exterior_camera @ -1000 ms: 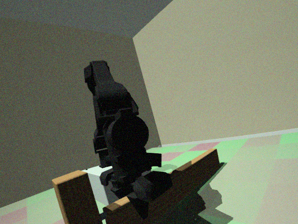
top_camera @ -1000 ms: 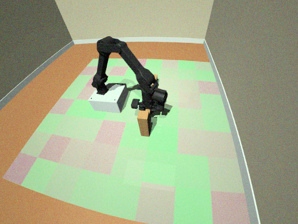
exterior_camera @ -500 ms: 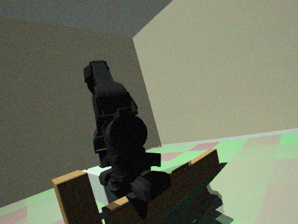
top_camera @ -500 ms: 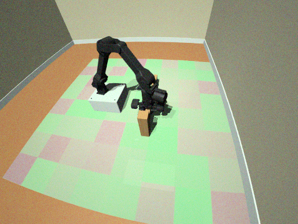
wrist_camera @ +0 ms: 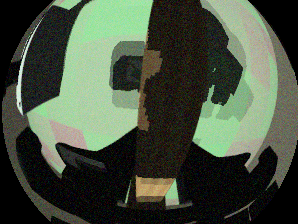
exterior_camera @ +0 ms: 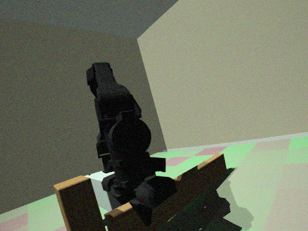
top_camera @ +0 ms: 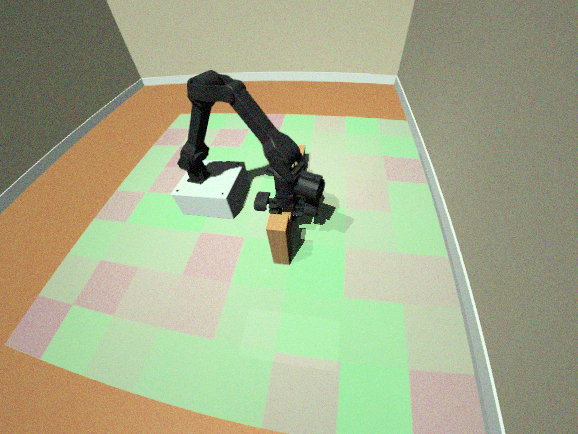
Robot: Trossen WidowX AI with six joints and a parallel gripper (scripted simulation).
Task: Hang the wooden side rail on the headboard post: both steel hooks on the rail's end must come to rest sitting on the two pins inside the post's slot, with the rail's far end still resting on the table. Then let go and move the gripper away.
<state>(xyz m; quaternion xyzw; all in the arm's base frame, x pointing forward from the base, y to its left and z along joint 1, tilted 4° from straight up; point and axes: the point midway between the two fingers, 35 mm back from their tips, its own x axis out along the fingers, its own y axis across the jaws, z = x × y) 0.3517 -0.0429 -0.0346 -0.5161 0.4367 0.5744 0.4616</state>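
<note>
Now: the wooden headboard post 2 cm ahead of my gripper tip, 11 cm to the right of it and 4 cm above it.
</note>
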